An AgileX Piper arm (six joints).
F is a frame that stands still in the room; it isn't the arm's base.
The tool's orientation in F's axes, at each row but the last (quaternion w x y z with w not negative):
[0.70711 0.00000 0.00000 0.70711]
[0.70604 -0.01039 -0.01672 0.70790]
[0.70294 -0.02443 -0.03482 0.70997]
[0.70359 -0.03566 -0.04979 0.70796]
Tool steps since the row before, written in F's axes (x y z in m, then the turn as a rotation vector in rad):
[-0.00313 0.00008 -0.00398 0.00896 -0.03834 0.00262]
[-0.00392 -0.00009 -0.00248 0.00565 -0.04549 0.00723]
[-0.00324 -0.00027 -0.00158 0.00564 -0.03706 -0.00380]
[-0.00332 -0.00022 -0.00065 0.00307 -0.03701 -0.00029]
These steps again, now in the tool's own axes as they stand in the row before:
[0.00008 0.00313 -0.00398 -0.03834 -0.00896 0.00262]
[-0.00010 0.00401 -0.00233 -0.04544 -0.00581 0.00742]
[-0.00026 0.00336 -0.00130 -0.03717 -0.00496 -0.00370]
[-0.00021 0.00338 -0.00024 -0.03703 -0.00283 0.00009]

